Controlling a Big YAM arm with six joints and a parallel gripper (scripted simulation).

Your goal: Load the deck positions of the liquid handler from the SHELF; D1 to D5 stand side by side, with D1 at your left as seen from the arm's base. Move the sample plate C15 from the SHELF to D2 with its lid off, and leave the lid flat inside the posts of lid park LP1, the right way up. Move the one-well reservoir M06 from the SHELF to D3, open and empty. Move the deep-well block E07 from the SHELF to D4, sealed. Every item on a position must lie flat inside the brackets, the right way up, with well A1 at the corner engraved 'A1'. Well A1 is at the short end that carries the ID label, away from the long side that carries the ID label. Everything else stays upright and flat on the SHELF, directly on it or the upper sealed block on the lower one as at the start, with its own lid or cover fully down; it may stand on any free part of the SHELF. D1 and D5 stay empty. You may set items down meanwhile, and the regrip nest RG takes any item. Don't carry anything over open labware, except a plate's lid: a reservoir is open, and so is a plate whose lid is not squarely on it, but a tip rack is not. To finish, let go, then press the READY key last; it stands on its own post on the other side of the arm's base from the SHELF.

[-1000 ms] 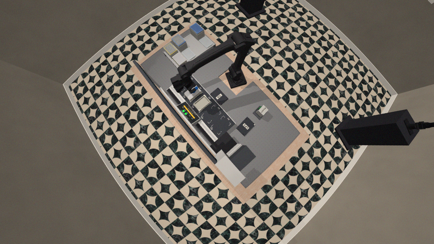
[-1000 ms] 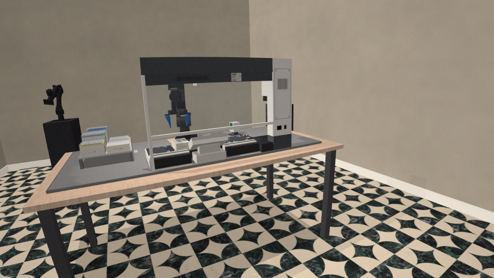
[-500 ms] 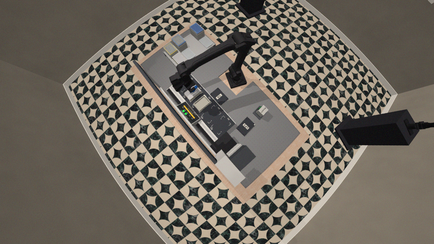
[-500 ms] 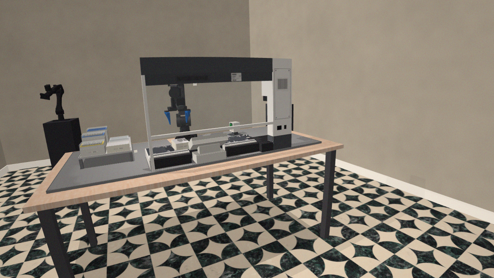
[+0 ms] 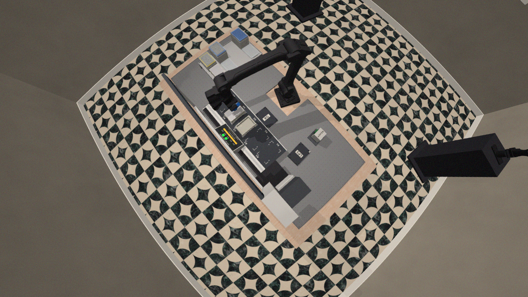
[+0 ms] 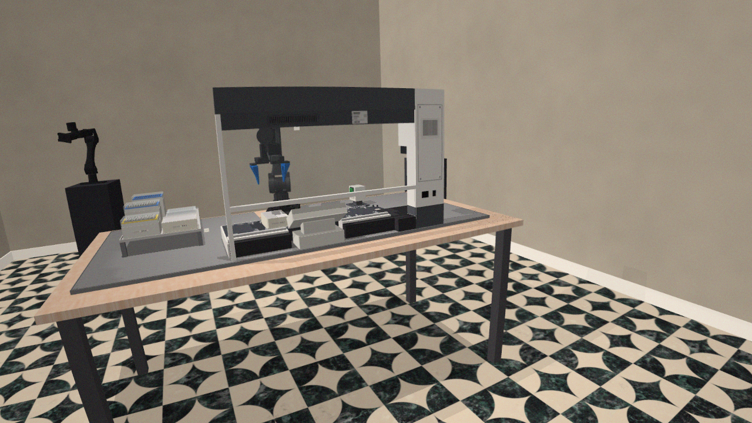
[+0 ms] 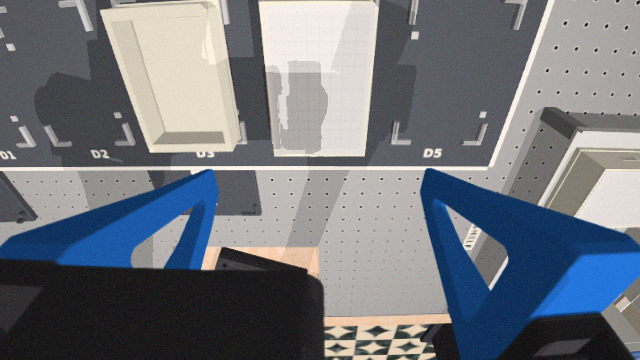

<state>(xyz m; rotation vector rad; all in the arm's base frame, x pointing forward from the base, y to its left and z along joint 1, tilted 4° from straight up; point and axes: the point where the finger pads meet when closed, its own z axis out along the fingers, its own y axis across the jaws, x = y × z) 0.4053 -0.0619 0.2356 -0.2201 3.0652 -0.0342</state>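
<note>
The clear plate lid is 38 cm to the right of my hand, 16 cm behind it and 15 cm below it. From my hand the other things lie so: frame post: 21 cm ahead, 16 cm to the right, 1 cm above; regrip nest RG: 22 cm below, 18 cm behind, 13 cm to the left; cream one-well reservoir: 16 cm below, 12 cm to the left, 2 cm behind.
</note>
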